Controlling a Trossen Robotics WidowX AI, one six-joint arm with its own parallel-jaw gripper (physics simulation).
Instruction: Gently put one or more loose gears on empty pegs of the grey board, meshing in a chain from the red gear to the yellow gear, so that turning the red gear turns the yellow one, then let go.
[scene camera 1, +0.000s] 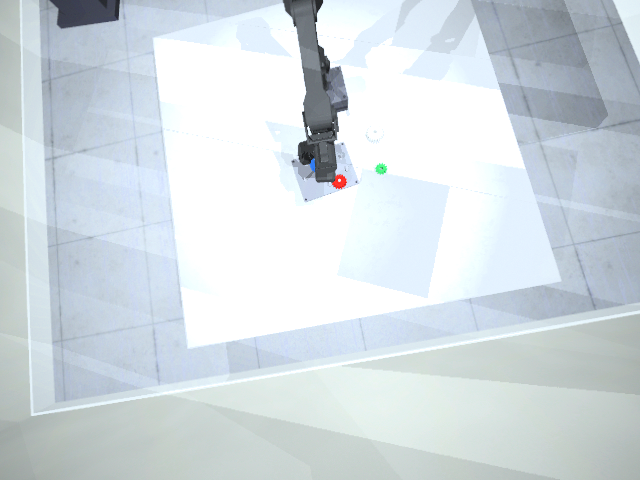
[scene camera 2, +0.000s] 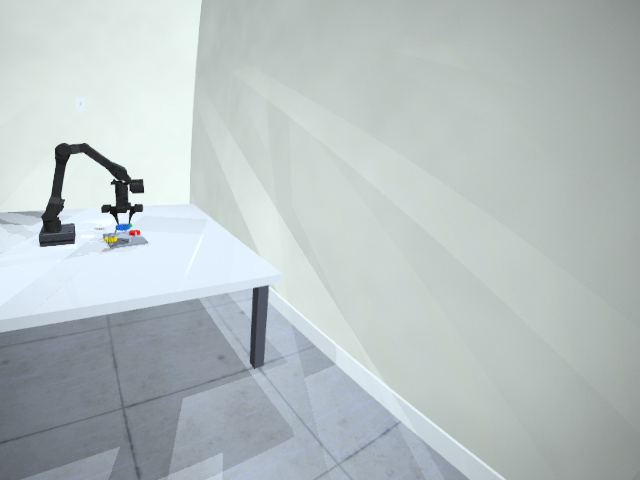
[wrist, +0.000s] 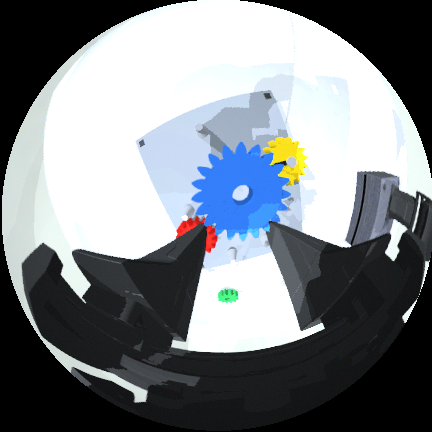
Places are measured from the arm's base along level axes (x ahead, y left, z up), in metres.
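Pixels of known places: gripper, fingertip midpoint: (scene camera 2: 123, 225) (wrist: 236, 227); arm's base, origin of the base link: (scene camera 2: 52, 230) (wrist: 392, 201).
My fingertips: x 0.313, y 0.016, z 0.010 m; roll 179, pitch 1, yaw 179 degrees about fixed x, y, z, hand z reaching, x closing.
For each thing: its middle in the pictures, then the offset to it from my fingertips. "*": a spot on its surface instead. Level surfaces: height alone.
- blue gear, body centre: (wrist: 240, 193) (scene camera 1: 319, 164) (scene camera 2: 122, 227) dz -0.001, dx -0.003, dy -0.026 m
- grey board, body centre: (wrist: 235, 193) (scene camera 1: 323, 169) (scene camera 2: 123, 236) dz -0.051, dx -0.004, dy -0.013 m
- red gear, surface spot: (wrist: 190, 226) (scene camera 1: 334, 182) (scene camera 2: 135, 232) * dz -0.044, dx +0.049, dy +0.022 m
- yellow gear, body centre: (wrist: 285, 161) (scene camera 2: 110, 238) dz -0.049, dx -0.060, dy -0.048 m
- far side, surface spot: (wrist: 201, 128) * dz -0.037, dx +0.025, dy -0.081 m
- loose green gear, body centre: (wrist: 227, 295) (scene camera 1: 381, 169) dz -0.058, dx +0.008, dy +0.194 m
- white table, its level: dz -0.066 m
- loose white gear, body centre: (scene camera 1: 374, 133) (scene camera 2: 100, 226) dz -0.058, dx -0.132, dy +0.182 m
The blue gear (scene camera 1: 313, 164) (scene camera 2: 123, 227) (wrist: 240, 172) is held level between the fingertips of my gripper (scene camera 2: 124, 223) (wrist: 236, 227), which is shut on it. It hangs above the grey board (scene camera 1: 315, 192) (scene camera 2: 138, 241) (wrist: 162, 155), between the red gear (scene camera 1: 339, 181) (scene camera 2: 134, 232) (wrist: 190, 226) and the yellow gear (scene camera 2: 110, 239) (wrist: 285, 148), and higher than both. A pale spot shows through its hole; whether that is a peg I cannot tell. Bare pegs show at the far side (wrist: 201, 128) and near side (wrist: 233, 253) of the board. The arm hides the yellow gear in scene camera 1.
A loose green gear (scene camera 1: 381, 168) (wrist: 228, 295) lies on the white table (scene camera 1: 258, 258) (scene camera 2: 206, 268) beyond the board's red-gear side. A loose white gear (scene camera 1: 374, 134) (scene camera 2: 99, 227) lies nearer the arm's base (scene camera 1: 338, 90) (scene camera 2: 57, 235) (wrist: 370, 207).
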